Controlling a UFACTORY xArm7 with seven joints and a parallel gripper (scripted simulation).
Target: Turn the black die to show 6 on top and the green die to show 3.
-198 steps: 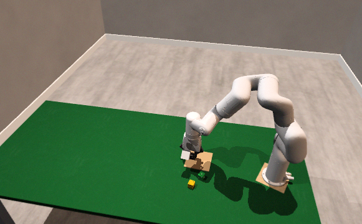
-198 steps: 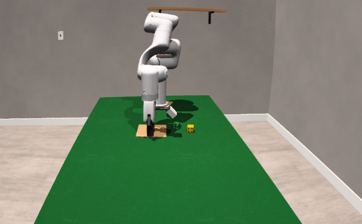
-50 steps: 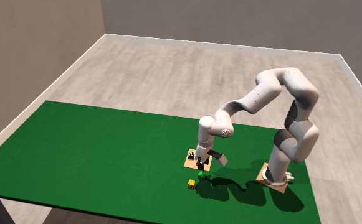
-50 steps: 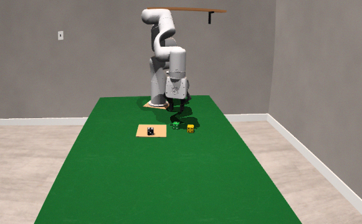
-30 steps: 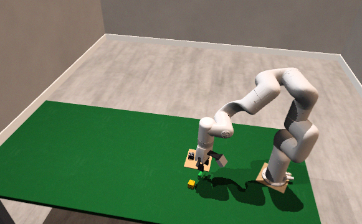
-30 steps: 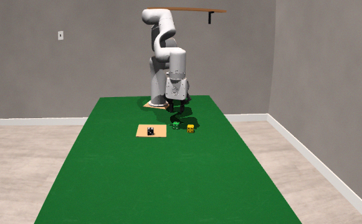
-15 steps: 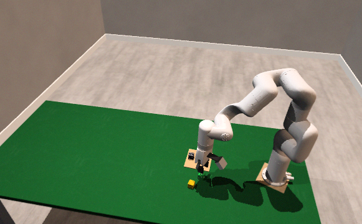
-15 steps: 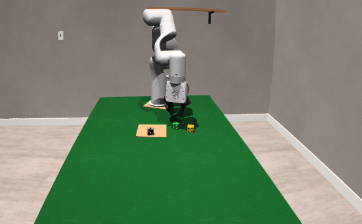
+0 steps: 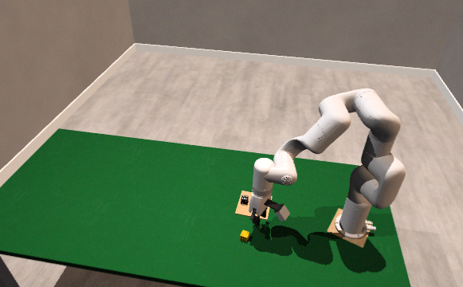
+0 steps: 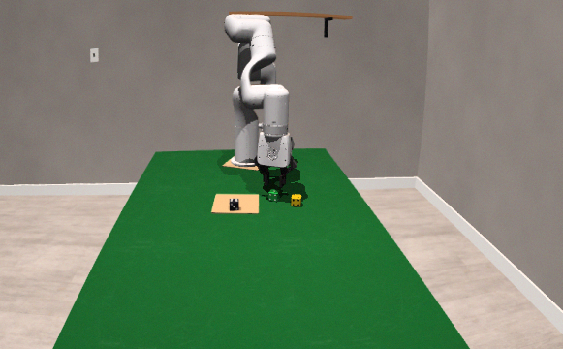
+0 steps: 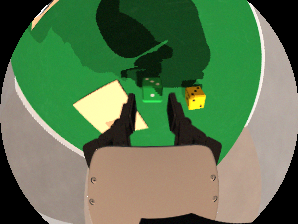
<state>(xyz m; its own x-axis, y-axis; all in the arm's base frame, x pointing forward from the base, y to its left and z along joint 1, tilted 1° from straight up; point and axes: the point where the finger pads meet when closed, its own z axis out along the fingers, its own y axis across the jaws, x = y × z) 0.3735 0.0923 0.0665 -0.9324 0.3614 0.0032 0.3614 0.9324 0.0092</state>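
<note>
Right now my hand is 5 cm above the green die. Also, from my hand: tan mat (4 cm ahead, 12 cm to the right, 6 cm below); yellow die (5 cm ahead, 7 cm to the left, 5 cm below); black die (8 cm ahead, 12 cm to the right, 5 cm below).
</note>
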